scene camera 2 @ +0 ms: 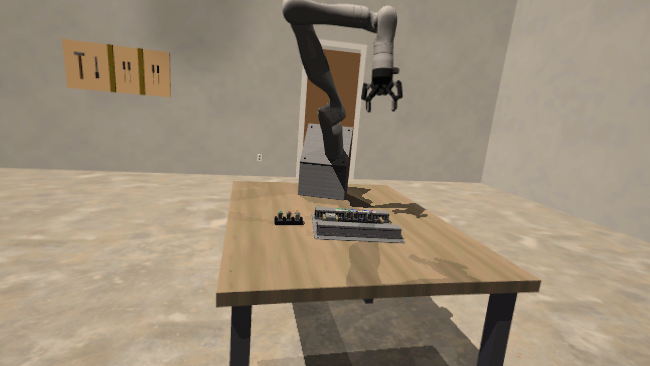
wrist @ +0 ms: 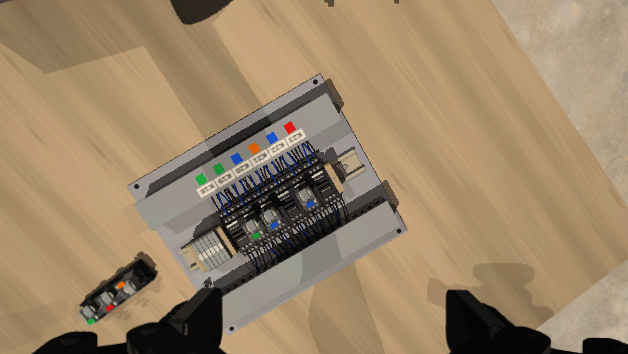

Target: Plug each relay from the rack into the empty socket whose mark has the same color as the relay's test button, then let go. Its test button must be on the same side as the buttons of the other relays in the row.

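Where they show: gripper, fingertip midpoint: (scene camera 2: 381,111) (wrist: 332,313); arm's base at its link origin: (scene camera 2: 334,151).
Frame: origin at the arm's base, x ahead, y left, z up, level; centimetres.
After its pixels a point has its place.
Note:
My gripper (scene camera 2: 381,107) @[x 41.6, y -9.4, z 21.3 cm] (wrist: 332,313) @[x 41.6, y -9.4, z 21.3 cm] is open and empty, high above the table, pointing down. A black rack (scene camera 2: 289,222) @[x 30.0, y -38.2, z -22.1 cm] (wrist: 147,270) @[x 30.4, y -33.2, z -22.7 cm] left of the panel (wrist: 367,187) @[x 51.8, y -5.9, z -22.7 cm] holds three relays: green-button (wrist: 89,312) @[x 27.1, y -40.1, z -18.2 cm], red-button (wrist: 106,300) @[x 28.2, y -37.5, z -18.3 cm] and orange-button (wrist: 130,286) @[x 30.0, y -34.1, z -18.2 cm]. In the wrist view the green and red buttons face lower right, the orange one upper left. Seated relays, one green (wrist: 252,227) @[x 39.8, y -18.1, z -16.2 cm] and two blue (wrist: 271,217) @[x 41.3, y -15.7, z -16.1 cm] (wrist: 305,195) @[x 43.6, y -10.8, z -16.2 cm], have buttons toward the lower duct. Empty sockets are the first (wrist: 233,232) @[x 38.2, y -21.0, z -19.7 cm], under a green mark (wrist: 201,179) @[x 30.8, y -16.5, z -18.6 cm], fourth (wrist: 290,205) @[x 43.1, y -13.7, z -20.5 cm], under orange (wrist: 254,148) @[x 34.7, y -9.2, z -18.7 cm], and last (wrist: 318,181) @[x 44.6, y -8.7, z -19.8 cm], under red (wrist: 290,127) @[x 37.3, y -4.3, z -18.6 cm].
Grey wire ducts (scene camera 2: 357,231) @[x 50.4, y -21.7, z -20.5 cm] (wrist: 320,270) @[x 51.4, y -19.3, z -18.6 cm] run along both sides of the socket row, with thin wires between. Grey terminal blocks (wrist: 211,250) @[x 36.8, y -24.3, z -18.3 cm] stand at the row's left end. The wooden table (scene camera 2: 300,265) @[x 61.0, y -50.2, z -23.0 cm] (wrist: 450,175) @[x 61.8, y 2.3, z -23.0 cm] carries the rack, panel and arm base (scene camera 2: 322,180) @[x 0.7, y -5.9, z -14.2 cm].

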